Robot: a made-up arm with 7 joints. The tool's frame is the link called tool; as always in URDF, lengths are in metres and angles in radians. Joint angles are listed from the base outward.
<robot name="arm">
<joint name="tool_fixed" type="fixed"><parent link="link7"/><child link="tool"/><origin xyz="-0.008 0.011 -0.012" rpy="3.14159 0 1.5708"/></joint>
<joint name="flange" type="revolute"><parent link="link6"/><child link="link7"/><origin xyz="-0.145 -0.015 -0.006" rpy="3.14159 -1.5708 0"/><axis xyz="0 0 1"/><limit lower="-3.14" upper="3.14"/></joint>
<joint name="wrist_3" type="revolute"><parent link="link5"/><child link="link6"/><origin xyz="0 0.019 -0.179" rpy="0 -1.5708 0"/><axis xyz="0 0 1"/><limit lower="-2.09" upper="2.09"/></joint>
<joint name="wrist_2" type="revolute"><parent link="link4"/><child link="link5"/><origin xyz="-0.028 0.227 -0.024" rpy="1.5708 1.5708 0"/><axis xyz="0 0 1"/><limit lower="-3.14" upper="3.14"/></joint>
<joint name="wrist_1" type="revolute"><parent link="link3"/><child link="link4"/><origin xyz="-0.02 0.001 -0.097" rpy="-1.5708 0 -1.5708"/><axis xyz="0 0 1"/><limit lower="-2.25" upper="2.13"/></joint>
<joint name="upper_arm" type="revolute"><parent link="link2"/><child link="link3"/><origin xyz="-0.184 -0.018 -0.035" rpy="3.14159 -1.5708 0"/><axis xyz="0 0 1"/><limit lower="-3.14" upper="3.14"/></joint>
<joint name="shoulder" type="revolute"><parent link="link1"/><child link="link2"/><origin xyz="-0.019 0.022 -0.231" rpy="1.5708 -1.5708 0"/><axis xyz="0 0 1"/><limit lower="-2" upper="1.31"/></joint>
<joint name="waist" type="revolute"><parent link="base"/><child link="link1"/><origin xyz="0.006 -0.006 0.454" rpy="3.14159 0 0"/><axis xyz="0 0 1"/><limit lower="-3.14" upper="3.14"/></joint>
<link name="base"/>
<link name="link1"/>
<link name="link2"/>
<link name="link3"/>
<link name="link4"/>
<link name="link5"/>
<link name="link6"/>
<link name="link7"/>
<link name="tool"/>
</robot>
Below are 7 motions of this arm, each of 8 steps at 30 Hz.
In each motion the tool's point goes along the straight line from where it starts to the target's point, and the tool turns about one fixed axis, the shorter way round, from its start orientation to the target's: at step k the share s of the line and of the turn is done. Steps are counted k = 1, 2, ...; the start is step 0. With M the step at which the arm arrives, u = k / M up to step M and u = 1 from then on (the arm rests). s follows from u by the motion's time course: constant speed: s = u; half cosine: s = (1 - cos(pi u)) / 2; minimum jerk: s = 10 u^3 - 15 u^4 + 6 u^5.
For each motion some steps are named. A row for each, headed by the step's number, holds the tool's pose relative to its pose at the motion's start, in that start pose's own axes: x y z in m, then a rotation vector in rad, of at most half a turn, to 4 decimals.
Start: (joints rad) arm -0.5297 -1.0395 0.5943 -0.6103 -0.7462 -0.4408 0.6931
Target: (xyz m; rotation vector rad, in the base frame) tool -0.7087 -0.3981 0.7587 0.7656 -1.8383 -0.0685
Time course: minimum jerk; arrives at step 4
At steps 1, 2, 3, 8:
1: -0.0016 -0.0026 0.0017 0.0022 0.0012 -0.0033
2: -0.0075 -0.0127 0.0081 0.0105 0.0057 -0.0157
3: -0.0134 -0.0227 0.0145 0.0188 0.0102 -0.0281
8: -0.0150 -0.0254 0.0162 0.0210 0.0113 -0.0314

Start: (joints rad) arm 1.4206 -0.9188 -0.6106 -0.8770 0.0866 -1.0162 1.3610
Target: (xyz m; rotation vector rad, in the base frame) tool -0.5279 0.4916 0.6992 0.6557 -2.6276 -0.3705
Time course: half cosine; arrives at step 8
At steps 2, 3, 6, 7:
2: 0.0111 -0.0077 0.0087 0.0071 -0.0099 -0.0327
3: 0.0235 -0.0162 0.0183 0.0150 -0.0209 -0.0689
6: 0.0649 -0.0447 0.0507 0.0416 -0.0578 -0.1905
7: 0.0732 -0.0504 0.0572 0.0469 -0.0651 -0.2147

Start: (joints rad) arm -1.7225 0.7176 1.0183 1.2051 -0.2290 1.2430 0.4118
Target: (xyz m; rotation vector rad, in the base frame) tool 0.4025 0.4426 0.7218 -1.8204 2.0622 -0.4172
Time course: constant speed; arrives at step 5
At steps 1, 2, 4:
1: -0.0057 0.0065 0.0019 0.0013 -0.0111 -0.0299
2: -0.0113 0.0130 0.0038 0.0026 -0.0223 -0.0598
4: -0.0227 0.0259 0.0077 0.0053 -0.0445 -0.1197

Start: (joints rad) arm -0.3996 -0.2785 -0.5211 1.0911 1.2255 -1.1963 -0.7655
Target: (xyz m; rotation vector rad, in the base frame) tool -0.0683 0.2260 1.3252 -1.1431 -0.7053 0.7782
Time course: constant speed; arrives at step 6
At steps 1, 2, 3, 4, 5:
1: -0.0203 0.0001 0.0113 -0.0158 -0.0279 -0.0262
2: -0.0406 0.0003 0.0226 -0.0317 -0.0558 -0.0523
3: -0.0609 0.0004 0.0339 -0.0475 -0.0837 -0.0785
4: -0.0813 0.0006 0.0452 -0.0633 -0.1116 -0.1046
5: -0.1016 0.0007 0.0565 -0.0792 -0.1395 -0.1308

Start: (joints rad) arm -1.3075 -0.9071 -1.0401 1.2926 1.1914 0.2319 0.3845
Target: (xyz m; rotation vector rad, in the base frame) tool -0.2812 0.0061 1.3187 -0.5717 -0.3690 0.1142
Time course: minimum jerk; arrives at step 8
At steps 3, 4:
3: 0.0370 -0.0058 0.0036 0.0039 0.0812 0.0167
4: 0.0673 -0.0105 0.0065 0.0071 0.1475 0.0303

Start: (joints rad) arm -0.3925 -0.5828 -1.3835 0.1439 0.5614 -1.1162 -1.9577
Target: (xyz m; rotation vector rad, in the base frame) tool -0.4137 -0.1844 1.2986 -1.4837 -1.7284 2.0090
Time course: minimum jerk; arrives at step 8
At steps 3, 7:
3: 0.0113 -0.0068 -0.0156 -0.0031 0.0958 -0.0674
7: 0.0404 -0.0243 -0.0559 -0.0110 0.3426 -0.2408

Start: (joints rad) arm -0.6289 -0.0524 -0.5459 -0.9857 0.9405 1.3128 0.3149
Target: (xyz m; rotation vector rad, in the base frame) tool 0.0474 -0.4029 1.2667 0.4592 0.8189 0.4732
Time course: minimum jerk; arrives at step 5
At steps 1, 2, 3, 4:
1: 0.0002 0.0003 -0.0005 0.0007 0.0036 0.0017
2: 0.0014 0.0016 -0.0025 0.0040 0.0200 0.0095
3: 0.0029 0.0035 -0.0053 0.0087 0.0430 0.0204
4: 0.0040 0.0048 -0.0073 0.0119 0.0594 0.0282

